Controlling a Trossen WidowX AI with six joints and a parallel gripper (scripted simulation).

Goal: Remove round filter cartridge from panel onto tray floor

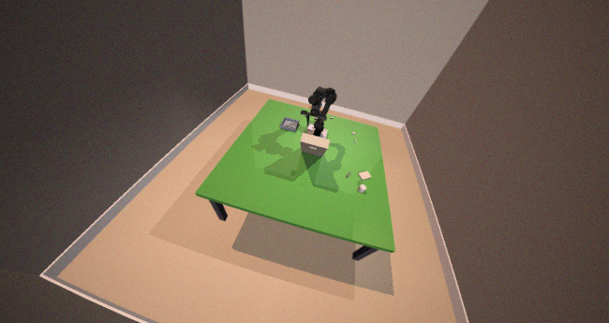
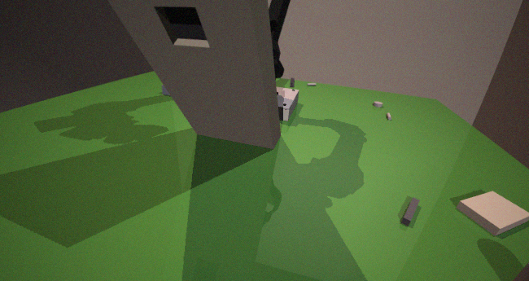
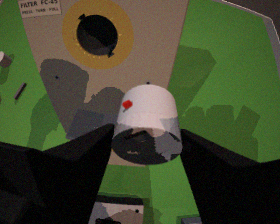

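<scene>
The grey square tray lies 300 mm behind my gripper tip, 280 mm below it and 250 mm to the right of it. Also, from my gripper tip: round filter cartridge right at my gripper tip; service panel 110 mm below, 60 mm to the left, 60 mm ahead; flat tan block 520 mm to the left, 280 mm below, 20 mm ahead.
</scene>
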